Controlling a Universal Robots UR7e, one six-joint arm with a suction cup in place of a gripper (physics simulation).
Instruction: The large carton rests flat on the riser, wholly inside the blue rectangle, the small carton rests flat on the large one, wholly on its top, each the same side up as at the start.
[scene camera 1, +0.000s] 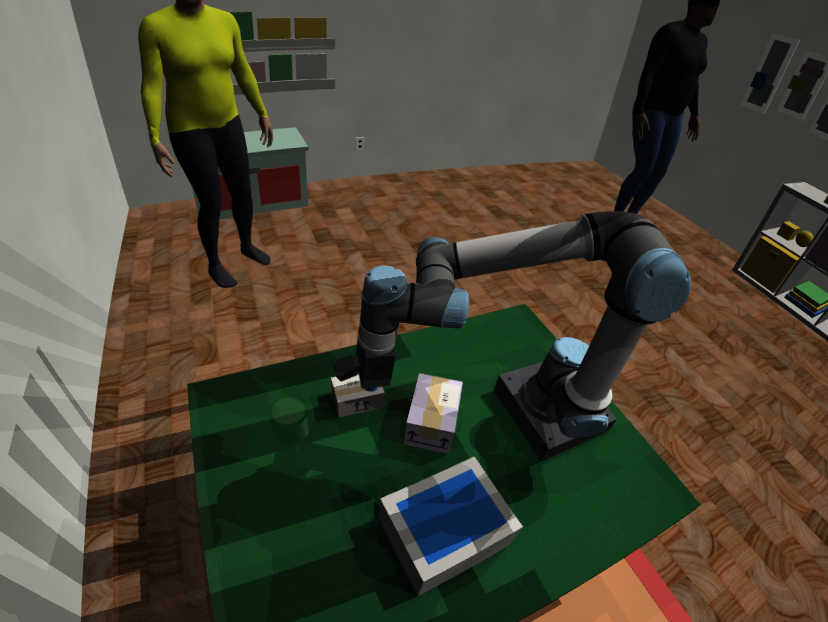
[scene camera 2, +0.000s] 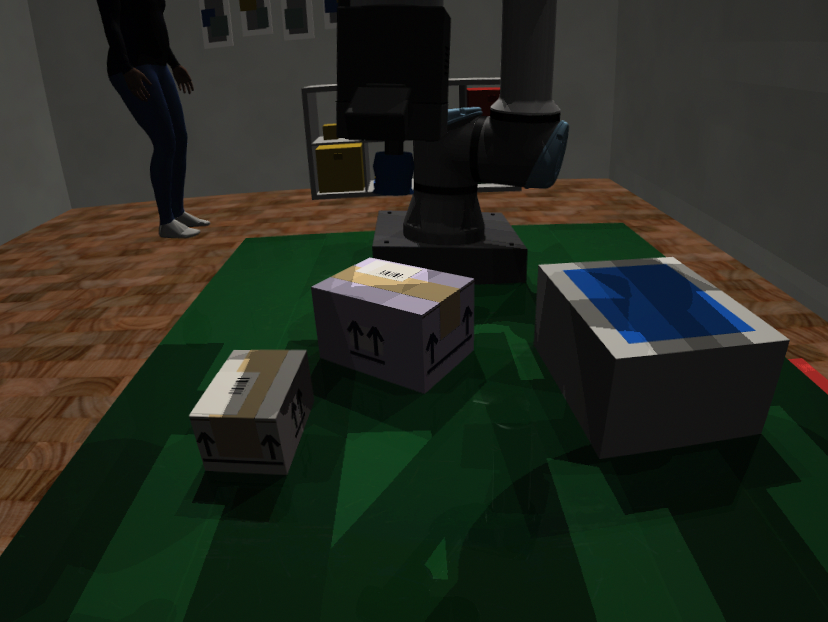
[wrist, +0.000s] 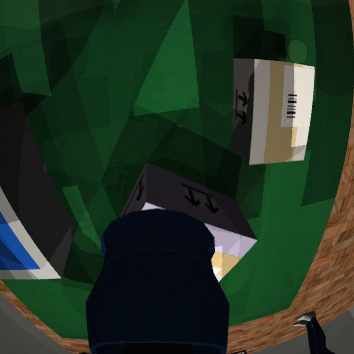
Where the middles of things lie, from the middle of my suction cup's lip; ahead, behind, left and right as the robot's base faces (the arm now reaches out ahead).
Labels:
Now: suction cup 17 cm to the left of the small carton (scene camera 2: 250, 419) and 25 cm above it. The rest, counted from my suction cup: large carton (scene camera 2: 410, 326) (19 cm behind, 4 cm to the right, 23 cm below); then riser (scene camera 2: 649, 355) (13 cm behind, 27 cm to the left, 22 cm below).

